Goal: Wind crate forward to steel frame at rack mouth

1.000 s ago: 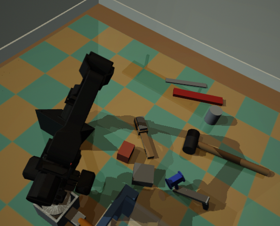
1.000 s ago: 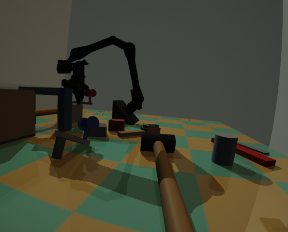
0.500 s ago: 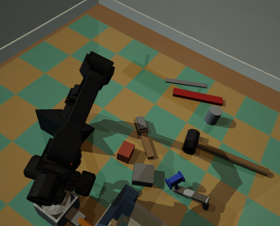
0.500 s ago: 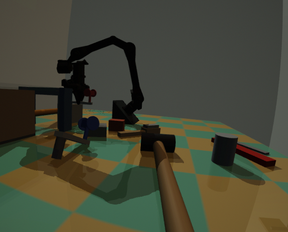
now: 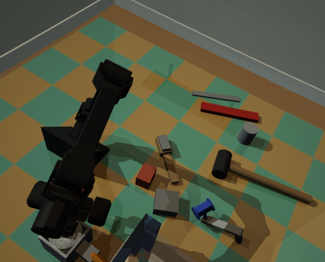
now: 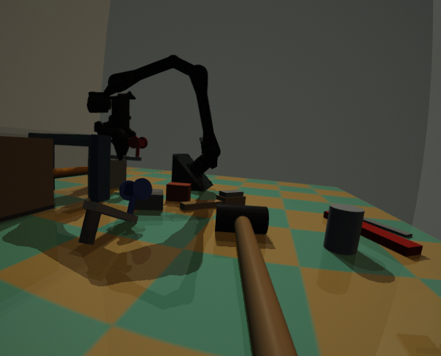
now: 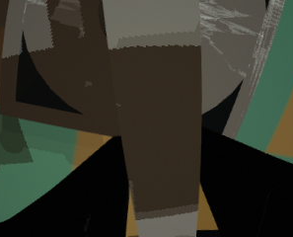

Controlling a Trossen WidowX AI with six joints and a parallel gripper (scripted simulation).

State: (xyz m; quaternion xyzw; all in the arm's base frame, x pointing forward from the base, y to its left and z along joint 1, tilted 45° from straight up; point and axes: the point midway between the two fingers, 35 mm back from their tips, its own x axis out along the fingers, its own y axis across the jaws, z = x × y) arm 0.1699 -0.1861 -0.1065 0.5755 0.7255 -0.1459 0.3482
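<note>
My gripper tip is 2 cm to the right of the red-knobbed winch handle, 2 cm below it and 1 cm past it. Also, from my gripper tip: red cylindrical grip (5 cm to the left, 5 cm above, 2 cm behind); then grey block (21 cm to the left, 17 cm ahead, 7 cm below); then boxy winch (6 cm below, 5 cm to the right).
</note>
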